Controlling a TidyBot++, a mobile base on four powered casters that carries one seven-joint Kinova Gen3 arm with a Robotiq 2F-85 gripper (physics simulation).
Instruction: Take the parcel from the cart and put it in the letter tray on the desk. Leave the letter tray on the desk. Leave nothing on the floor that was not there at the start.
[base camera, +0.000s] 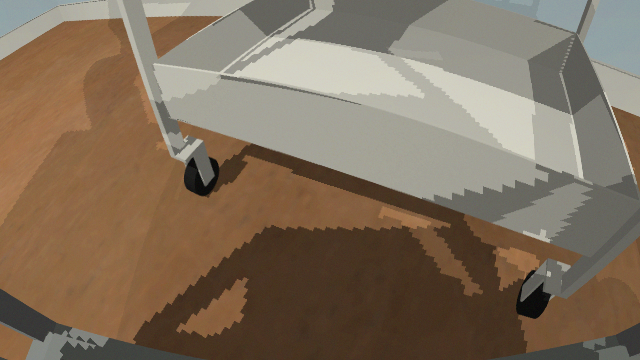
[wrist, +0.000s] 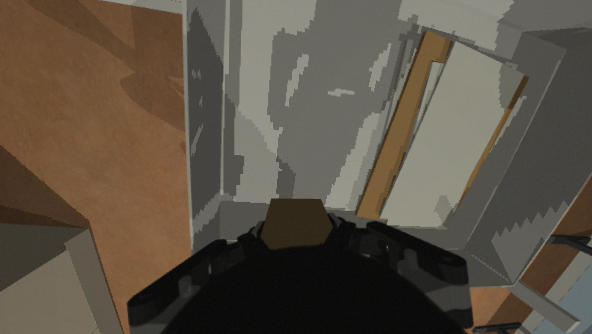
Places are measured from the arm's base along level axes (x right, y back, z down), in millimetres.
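Where they show: gripper, fingertip midpoint: (wrist: 297, 226).
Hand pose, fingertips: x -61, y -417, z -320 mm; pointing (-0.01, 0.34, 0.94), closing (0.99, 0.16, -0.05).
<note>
Each offset is from my fingertips to the top centre of the thing. Level surfaces: height alone.
The parcel @(dz -62, dx -3, dy +7 mm) (wrist: 296, 216), a small dark brown box, is at the lower middle of the wrist view. My gripper (wrist: 297, 226) is shut on it, with a finger at each side; the black gripper body hides its near part. The parcel is held over the cart (wrist: 204, 120) (base camera: 310, 127), near one end wall of its grey, walled top tray. How high it hangs is hard to tell. In the base camera view the cart's lower tray and two casters show, but not the gripper. The letter tray does not show in either view.
A tan item with a pale flat panel @(dz +38, dx +211, dy -13 mm) (wrist: 442, 140) lies in the cart's tray, right of the parcel. A grey-beige piece of furniture (wrist: 50, 295) stands at the lower left of the wrist view, across a strip of brown floor @(dz +716 mm) (wrist: 145, 200) from the cart.
</note>
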